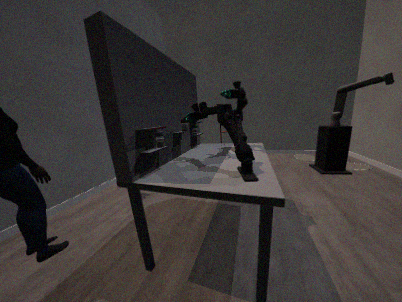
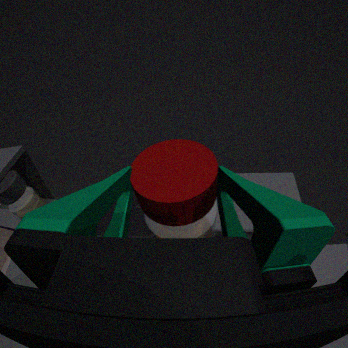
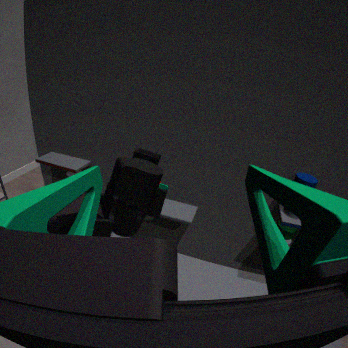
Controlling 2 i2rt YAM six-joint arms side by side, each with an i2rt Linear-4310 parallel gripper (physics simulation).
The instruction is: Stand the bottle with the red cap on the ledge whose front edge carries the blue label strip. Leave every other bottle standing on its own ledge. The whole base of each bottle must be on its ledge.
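Frame: origin at the left arm's base, x back, y right, z up, level; metres.
Where they show: left gripper, between the fingertips: (image 1: 183,120) (image 2: 174,174); right gripper, between the fingertips: (image 1: 221,93) (image 3: 173,173); left arm's base, origin of its link: (image 1: 246,173).
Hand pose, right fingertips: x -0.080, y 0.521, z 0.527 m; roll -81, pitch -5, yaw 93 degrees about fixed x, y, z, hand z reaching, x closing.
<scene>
Each offset is from my right fingertips to the top centre of the thing. "pt": to the spot under its first point.
The bottle with the red cap @[dz -0.193, dx -0.335, dy -0.064 m] (image 2: 175,175) is upright between the fingers of my left gripper (image 2: 174,174) (image 1: 186,118), which is shut on it. A pale cream part shows below the cap; its base is hidden. My right gripper (image 3: 173,173) (image 1: 226,93) is open and empty, high in front of the panel. A blue-capped bottle @[pt dz -0.127, dx -0.278, dy +0.305 m] (image 3: 306,179) shows behind its right finger; near it a pale surface with a thin blue edge (image 3: 290,225) shows through the finger, too dark to tell if it is the labelled ledge. A dark-capped bottle @[dz -0.267, dx -0.465, dy -0.342 m] (image 2: 14,188) stands under a ledge at the left.
A ledge with a red front strip @[dz -0.232, dx -0.487, dy -0.396 m] (image 3: 62,161) is at the far left, and a pale ledge @[dz -0.302, dx -0.376, dy -0.011 m] (image 3: 182,210) is beside the left arm. Another bottle (image 1: 160,140) stands on the near ledge. A tall dark panel (image 1: 150,85) backs the table (image 1: 220,192). A pale ledge (image 2: 272,187) lies beyond the left fingers.
</scene>
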